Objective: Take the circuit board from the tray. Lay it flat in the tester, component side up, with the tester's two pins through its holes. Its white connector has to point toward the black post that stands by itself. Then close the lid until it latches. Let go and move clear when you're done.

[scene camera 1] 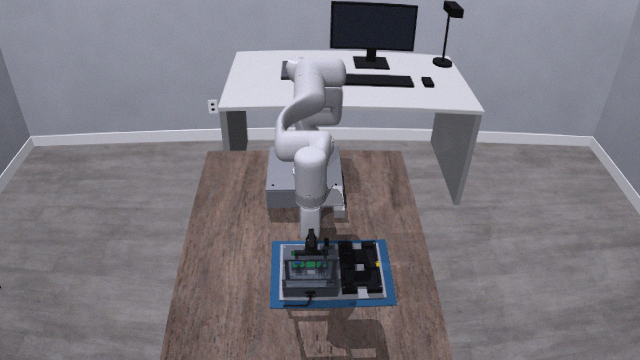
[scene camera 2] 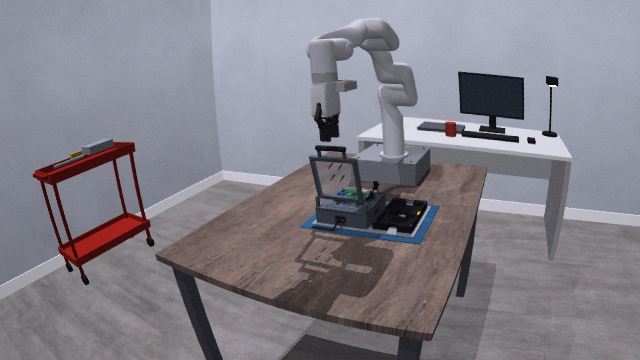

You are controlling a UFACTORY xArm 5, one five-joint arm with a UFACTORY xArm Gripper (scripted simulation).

In view: my gripper (scene camera 2: 330, 139).
My gripper shows as well in scene camera 1 (scene camera 1: 311, 245).
